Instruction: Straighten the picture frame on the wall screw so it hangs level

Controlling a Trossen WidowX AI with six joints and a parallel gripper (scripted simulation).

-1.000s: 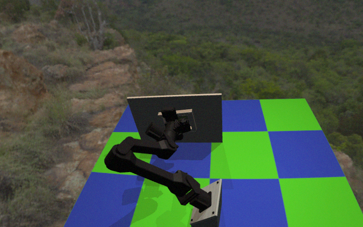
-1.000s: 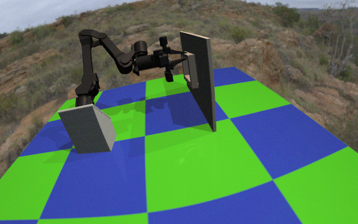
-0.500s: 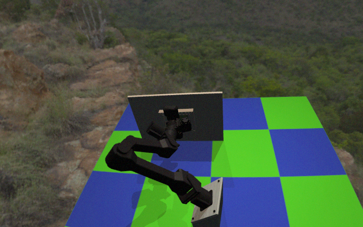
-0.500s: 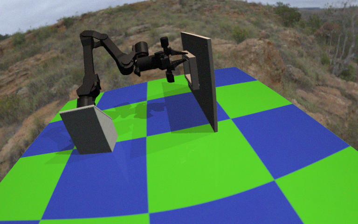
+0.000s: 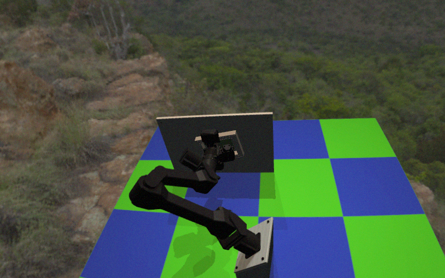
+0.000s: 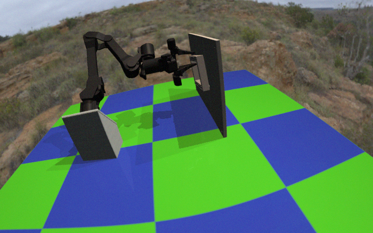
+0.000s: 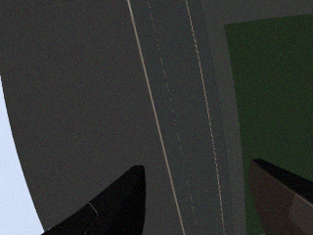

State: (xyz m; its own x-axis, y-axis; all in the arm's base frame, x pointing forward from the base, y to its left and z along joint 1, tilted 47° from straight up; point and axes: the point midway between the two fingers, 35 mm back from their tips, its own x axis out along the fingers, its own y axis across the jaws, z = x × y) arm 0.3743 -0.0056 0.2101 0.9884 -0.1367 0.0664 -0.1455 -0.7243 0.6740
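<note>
My gripper tip is 50 mm above the picture frame, 10 mm to the left of it and 10 mm short of it. Round my gripper tip: wall panel: 70 mm below, 20 mm ahead, 10 mm to the left.
</note>
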